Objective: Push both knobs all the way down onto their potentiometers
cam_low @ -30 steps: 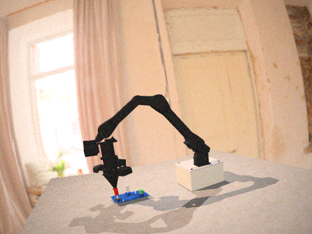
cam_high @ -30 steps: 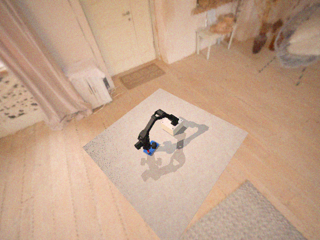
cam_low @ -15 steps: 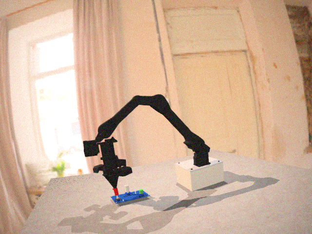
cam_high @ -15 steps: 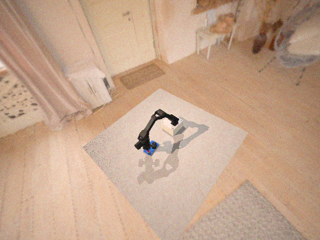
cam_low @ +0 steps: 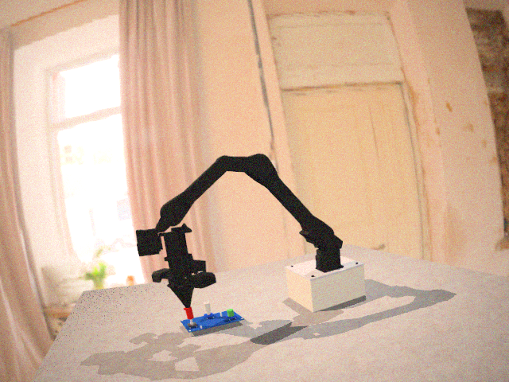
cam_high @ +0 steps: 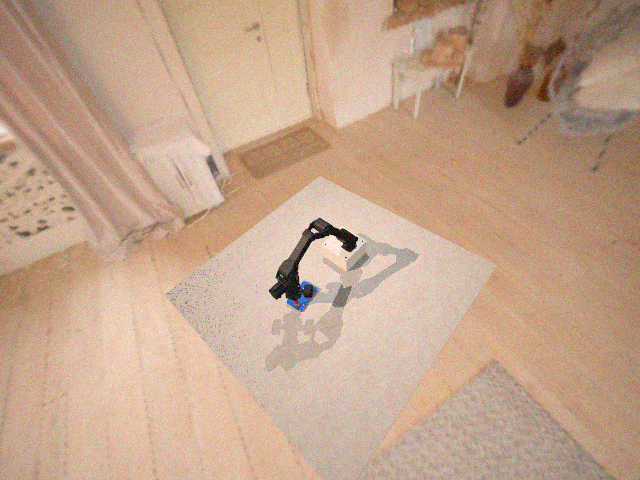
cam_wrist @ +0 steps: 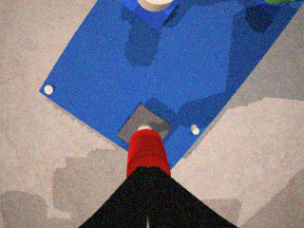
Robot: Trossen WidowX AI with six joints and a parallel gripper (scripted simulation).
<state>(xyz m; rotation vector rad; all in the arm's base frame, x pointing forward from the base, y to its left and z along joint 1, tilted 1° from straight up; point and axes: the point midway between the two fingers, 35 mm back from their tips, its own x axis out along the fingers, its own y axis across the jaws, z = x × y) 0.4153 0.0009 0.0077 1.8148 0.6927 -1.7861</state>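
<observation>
Right now my gripper tip is 60 mm past the white knob, 50 mm to the left of it and 20 mm above it. Also, from my gripper tip: red knob: 10 mm below.
</observation>
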